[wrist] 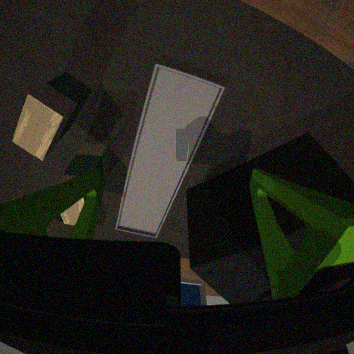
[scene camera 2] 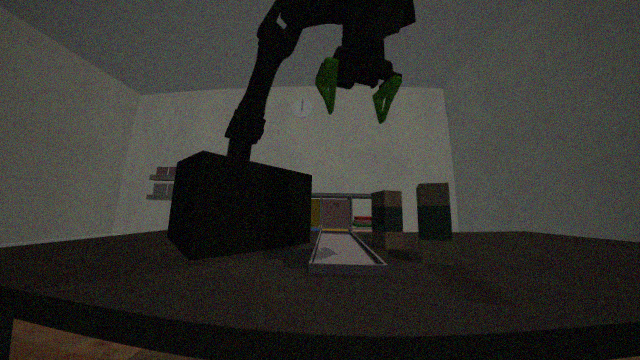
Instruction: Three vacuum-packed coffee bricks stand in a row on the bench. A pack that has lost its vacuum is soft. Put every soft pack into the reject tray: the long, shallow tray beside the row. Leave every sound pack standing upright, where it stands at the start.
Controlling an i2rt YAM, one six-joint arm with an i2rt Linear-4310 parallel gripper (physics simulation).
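Seen in the pictures: gripper, fingertip midpoint: [wrist: 176, 176] [scene camera 2: 357, 118]; arm's base, origin of the base link: [scene camera 2: 237, 167].
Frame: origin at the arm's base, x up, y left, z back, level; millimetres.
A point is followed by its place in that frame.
The near coffee pack [scene camera 2: 434, 211] {x -112, y -129, z -457 mm} [wrist: 37, 127] {x -62, y -97, z -467 mm} stands upright, tan above and dark green below. A second pack [scene camera 2: 386, 212] {x -116, y -7, z -403 mm} [wrist: 84, 164] {x -132, y -3, z -419 mm} stands upright behind it; in the wrist view a finger covers part of it. The third pack cannot be made out in either view. The reject tray [scene camera 2: 348, 269] {x -195, y -188, z -304 mm} [wrist: 165, 110] {x -199, y -114, z -318 mm}, long, shallow and pale, lies beside the row with no pack in it; shadows fall on it. My gripper [scene camera 2: 356, 117] {x 44, y -170, z -321 mm} [wrist: 176, 176] {x 44, y -170, z -321 mm} is open and empty, high above the tray, with its green fingers apart. Which packs are soft cannot be told by look.
A big black block [scene camera 2: 240, 205] {x -108, y -123, z -95 mm} [wrist: 225, 215] {x -91, y -20, z -167 mm} stands on the bench [scene camera 2: 280, 300] {x -202, y -274, z -234 mm} on the other side of the tray from the packs; the arm rises from behind its top edge. A shelf unit with coloured things stands beyond the bench.
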